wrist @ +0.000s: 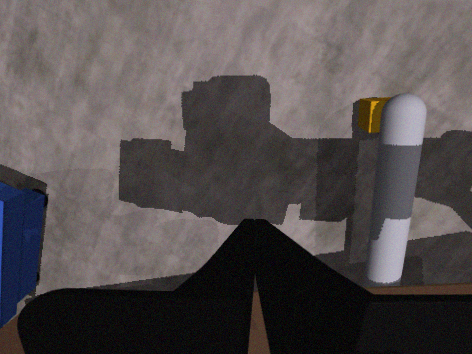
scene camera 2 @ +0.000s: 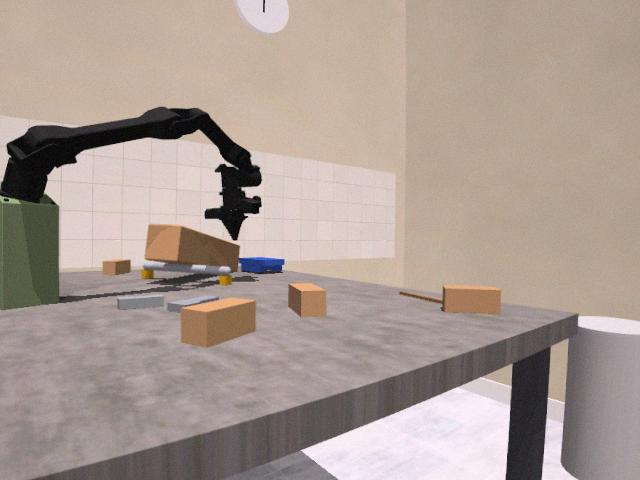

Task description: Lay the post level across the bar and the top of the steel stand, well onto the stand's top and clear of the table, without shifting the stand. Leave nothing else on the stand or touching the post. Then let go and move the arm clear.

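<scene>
The post, a large orange-brown block (scene camera 2: pixel 191 246) (wrist: pixel 257 332), lies slanted over the white-and-grey bar (scene camera 2: pixel 192 268) (wrist: pixel 397 182), with its left end higher in the scene view. The bar sits on yellow feet (scene camera 2: pixel 225 279) (wrist: pixel 370 116). The steel stand cannot be made out for certain. Two low grey pieces, one at the left (scene camera 2: pixel 140 302) and one nearer the middle (scene camera 2: pixel 192 303), lie on the table. My gripper (scene camera 2: pixel 235 238) (wrist: pixel 253 229) is shut and empty, above the post's right end. Whether that end touches the table is hidden.
Orange-brown blocks stand at the front (scene camera 2: pixel 218 321), middle (scene camera 2: pixel 307 299), right (scene camera 2: pixel 471 299) and far left (scene camera 2: pixel 116 267). A thin brown stick (scene camera 2: pixel 421 296) lies beside the right block. A blue tray (scene camera 2: pixel 262 264) (wrist: pixel 21 240) stands beyond the bar. The table edge (scene camera 2: pixel 361 395) runs along the front.
</scene>
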